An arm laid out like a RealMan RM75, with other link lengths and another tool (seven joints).
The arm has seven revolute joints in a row. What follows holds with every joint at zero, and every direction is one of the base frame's.
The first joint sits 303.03 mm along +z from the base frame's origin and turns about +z.
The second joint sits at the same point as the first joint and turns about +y.
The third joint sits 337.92 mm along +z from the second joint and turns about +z.
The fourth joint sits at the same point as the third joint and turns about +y.
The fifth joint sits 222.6 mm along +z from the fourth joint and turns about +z.
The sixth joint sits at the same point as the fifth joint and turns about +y.
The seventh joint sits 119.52 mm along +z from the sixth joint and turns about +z.
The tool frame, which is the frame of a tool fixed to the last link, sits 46 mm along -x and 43 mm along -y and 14 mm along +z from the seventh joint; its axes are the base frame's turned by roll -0.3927, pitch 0 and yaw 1.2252 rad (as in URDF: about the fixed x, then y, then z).
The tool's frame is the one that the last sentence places.
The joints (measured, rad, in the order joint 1, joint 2, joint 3, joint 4, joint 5, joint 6, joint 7), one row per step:
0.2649, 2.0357, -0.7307, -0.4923, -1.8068, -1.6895, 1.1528
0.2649, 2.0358, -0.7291, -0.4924, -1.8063, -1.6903, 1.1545
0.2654, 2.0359, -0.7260, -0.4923, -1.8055, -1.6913, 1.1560
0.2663, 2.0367, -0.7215, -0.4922, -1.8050, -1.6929, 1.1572
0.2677, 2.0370, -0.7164, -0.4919, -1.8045, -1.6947, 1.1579
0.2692, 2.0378, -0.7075, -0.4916, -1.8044, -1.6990, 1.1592
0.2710, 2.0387, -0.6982, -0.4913, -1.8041, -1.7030, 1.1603
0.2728, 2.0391, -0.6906, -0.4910, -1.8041, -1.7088, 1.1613
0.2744, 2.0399, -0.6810, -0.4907, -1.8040, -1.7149, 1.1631
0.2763, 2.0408, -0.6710, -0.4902, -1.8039, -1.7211, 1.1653
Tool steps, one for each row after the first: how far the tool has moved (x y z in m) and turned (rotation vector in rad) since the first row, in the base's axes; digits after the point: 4 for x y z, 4 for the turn. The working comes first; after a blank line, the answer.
Tool pose at each row, in the base's axes (x y z in m, rotation vector in rad; the steps are taken from these numbers as rounded here):
0.4026, 0.3115, 0.0676, 1.6030, -1.8252, -1.3631
0.4027, 0.3116, 0.0679, 1.6004, -1.8253, -1.3655
0.4027, 0.3119, 0.0684, 1.5979, -1.8245, -1.3701
0.4025, 0.3122, 0.0689, 1.5949, -1.8223, -1.3758
0.4023, 0.3127, 0.0696, 1.5930, -1.8194, -1.3819
0.4020, 0.3132, 0.0708, 1.5886, -1.8144, -1.3916
0.4017, 0.3137, 0.0720, 1.5845, -1.8090, -1.4021
0.4011, 0.3141, 0.0730, 1.5807, -1.8023, -1.4092
0.4007, 0.3144, 0.0743, 1.5751, -1.7958, -1.4190
0.4002, 0.3148, 0.0755, 1.5687, -1.7891, -1.4291

0.0001, 0.0001, 0.0003, 0.0006, 0.0020, -0.0014
0.0001, 0.0004, 0.0008, 0.0028, 0.0046, -0.0029
-0.0001, 0.0007, 0.0013, 0.0056, 0.0084, -0.0040
-0.0003, 0.0012, 0.0020, 0.0092, 0.0118, -0.0045
-0.0006, 0.0017, 0.0032, 0.0143, 0.0184, -0.0053
-0.0009, 0.0022, 0.0044, 0.0201, 0.0250, -0.0061
-0.0015, 0.0026, 0.0054, 0.0237, 0.0316, -0.0048
-0.0019, 0.0029, 0.0067, 0.0285, 0.0397, -0.0049
-0.0024, 0.0033, 0.0079, 0.0332, 0.0484, -0.0052

